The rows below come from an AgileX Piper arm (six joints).
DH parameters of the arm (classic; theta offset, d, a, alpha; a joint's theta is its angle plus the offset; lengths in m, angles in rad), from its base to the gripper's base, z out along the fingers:
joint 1: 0 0.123 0 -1.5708
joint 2: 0.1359 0 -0.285 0
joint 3: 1.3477 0 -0.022 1.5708
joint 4: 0 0.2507 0 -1.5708
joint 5: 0 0 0 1.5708
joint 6: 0 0.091 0 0
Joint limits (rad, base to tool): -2.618..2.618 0..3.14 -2.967..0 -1.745..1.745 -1.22..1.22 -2.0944..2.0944
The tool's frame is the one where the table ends.
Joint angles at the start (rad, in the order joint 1, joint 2, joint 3, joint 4, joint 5, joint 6):
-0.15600 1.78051 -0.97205 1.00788 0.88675 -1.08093
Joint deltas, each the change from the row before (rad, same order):
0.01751 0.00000 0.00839 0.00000 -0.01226 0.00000
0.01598 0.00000 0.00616 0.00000 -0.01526 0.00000
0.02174 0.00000 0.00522 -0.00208 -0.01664 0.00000
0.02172 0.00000 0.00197 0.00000 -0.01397 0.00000
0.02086 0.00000 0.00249 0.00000 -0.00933 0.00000
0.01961 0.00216 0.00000 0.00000 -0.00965 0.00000
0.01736 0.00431 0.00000 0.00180 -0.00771 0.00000
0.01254 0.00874 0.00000 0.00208 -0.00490 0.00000
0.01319 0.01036 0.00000 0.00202 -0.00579 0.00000
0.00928 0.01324 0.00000 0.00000 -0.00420 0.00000
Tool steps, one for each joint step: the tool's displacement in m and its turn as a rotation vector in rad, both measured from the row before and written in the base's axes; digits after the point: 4 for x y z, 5 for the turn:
-0.0012 0.0052 -0.0021 -0.00653 0.00284 0.00975
-0.0006 0.0044 -0.0017 -0.00882 -0.00084 0.00639
-0.0006 0.0061 -0.0016 -0.01135 -0.00243 0.01274
-0.0001 0.0062 -0.0007 -0.00844 -0.00477 0.01302
-0.0006 0.0062 -0.0007 -0.00550 -0.00213 0.01506
0.0000 0.0057 -0.0009 -0.00567 -0.00274 0.01363
0.0000 0.0052 -0.0015 -0.00312 0.00028 0.01137
0.0002 0.0038 -0.0028 -0.00124 0.00615 0.00810
0.0002 0.0040 -0.0034 -0.00193 0.00729 0.00825
0.0002 0.0028 -0.0043 -0.00260 0.01099 0.00674

